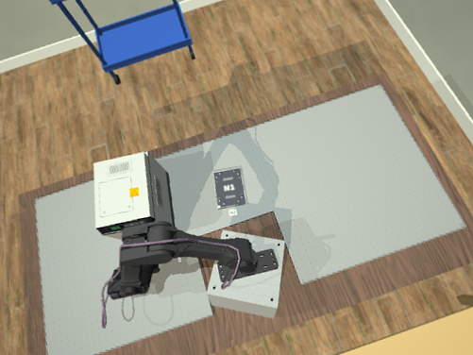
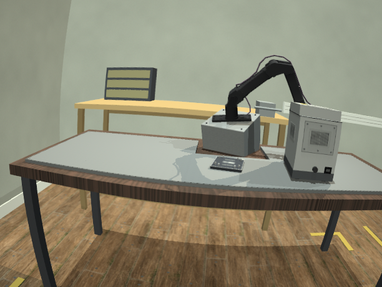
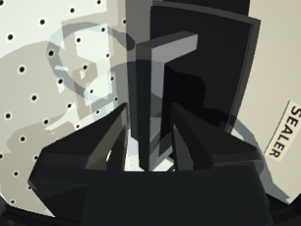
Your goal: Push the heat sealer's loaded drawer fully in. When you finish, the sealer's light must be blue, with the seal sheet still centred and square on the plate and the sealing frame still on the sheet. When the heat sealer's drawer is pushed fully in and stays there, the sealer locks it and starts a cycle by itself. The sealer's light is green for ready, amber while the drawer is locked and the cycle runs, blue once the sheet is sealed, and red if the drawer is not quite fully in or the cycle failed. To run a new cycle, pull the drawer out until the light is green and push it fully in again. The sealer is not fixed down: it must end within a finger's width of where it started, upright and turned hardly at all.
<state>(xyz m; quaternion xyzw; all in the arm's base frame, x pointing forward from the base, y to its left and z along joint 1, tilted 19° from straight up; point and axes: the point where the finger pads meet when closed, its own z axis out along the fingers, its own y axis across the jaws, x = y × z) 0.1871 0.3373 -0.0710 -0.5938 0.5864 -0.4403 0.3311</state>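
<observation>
The sealer drawer lies 10 cm ahead of my hand and 1 cm below it. Also, from my hand: dark plate 16 cm ahead, 35 cm to the right, 7 cm below.
</observation>
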